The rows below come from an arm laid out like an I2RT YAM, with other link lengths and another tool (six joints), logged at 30 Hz.
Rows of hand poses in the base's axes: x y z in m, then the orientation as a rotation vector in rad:
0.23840 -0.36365 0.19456 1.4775 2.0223 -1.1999
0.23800 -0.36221 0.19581 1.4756 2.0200 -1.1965
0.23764 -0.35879 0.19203 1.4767 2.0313 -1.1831
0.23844 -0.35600 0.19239 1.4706 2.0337 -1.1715
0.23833 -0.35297 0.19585 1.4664 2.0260 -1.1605
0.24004 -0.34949 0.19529 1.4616 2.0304 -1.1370
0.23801 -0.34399 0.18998 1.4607 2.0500 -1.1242
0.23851 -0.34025 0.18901 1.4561 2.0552 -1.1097
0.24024 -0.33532 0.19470 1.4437 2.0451 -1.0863
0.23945 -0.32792 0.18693 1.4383 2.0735 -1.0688
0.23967 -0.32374 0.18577 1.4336 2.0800 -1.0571
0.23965 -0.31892 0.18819 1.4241 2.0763 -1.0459
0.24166 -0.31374 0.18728 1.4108 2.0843 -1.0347
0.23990 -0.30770 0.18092 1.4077 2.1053 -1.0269
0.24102 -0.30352 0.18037 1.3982 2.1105 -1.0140
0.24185 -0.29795 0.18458 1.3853 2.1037 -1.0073
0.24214 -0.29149 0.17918 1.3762 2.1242 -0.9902
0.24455 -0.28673 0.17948 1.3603 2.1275 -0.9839
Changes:
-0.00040 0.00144 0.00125 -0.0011 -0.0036 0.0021
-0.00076 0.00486 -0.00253 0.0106 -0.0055 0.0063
0.00004 0.00765 -0.00217 0.0135 -0.0117 0.0142
-0.00007 0.01068 0.00129 0.0105 -0.0235 0.0197
0.00164 0.01416 0.00073 0.0191 -0.0361 0.0302
-0.00039 0.01966 -0.00458 0.0354 -0.0324 0.0363
0.00011 0.02340 -0.00555 0.0418 -0.0386 0.0442
0.00184 0.02833 0.00014 0.0386 -0.0600 0.0588
0.00105 0.03573 -0.00763 0.0607 -0.0537 0.0700
0.00127 0.03991 -0.00879 0.0672 -0.0572 0.0772
0.00125 0.04473 -0.00637 0.0652 -0.0667 0.0869
0.00326 0.04991 -0.00728 0.0695 -0.0691 0.1002
0.00150 0.05595 -0.01364 0.0846 -0.0609 0.1062
0.00262 0.06013 -0.01419 0.0891 -0.0659 0.1170
0.00345 0.06570 -0.00998 0.0826 -0.0746 0.1277
0.00374 0.07216 -0.01538 0.0987 -0.0723 0.1404
0.00615 0.07692 -0.01508 0.0976 -0.0744 0.1538

